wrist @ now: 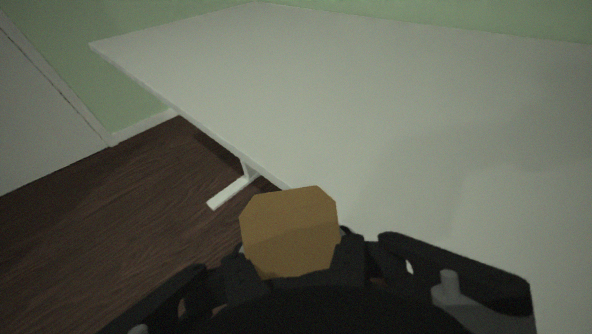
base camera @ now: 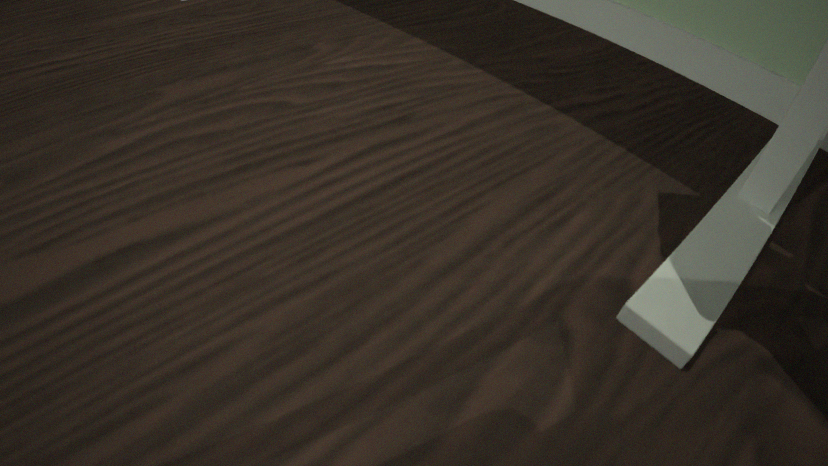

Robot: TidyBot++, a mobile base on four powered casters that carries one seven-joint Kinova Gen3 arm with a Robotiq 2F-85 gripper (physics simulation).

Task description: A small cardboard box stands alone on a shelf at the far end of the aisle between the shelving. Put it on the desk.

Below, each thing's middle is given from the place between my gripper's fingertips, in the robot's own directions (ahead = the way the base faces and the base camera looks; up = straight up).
Right now the small tan cardboard box (wrist: pixel 289 233) is 2 cm behind my hand and 1 cm above it.
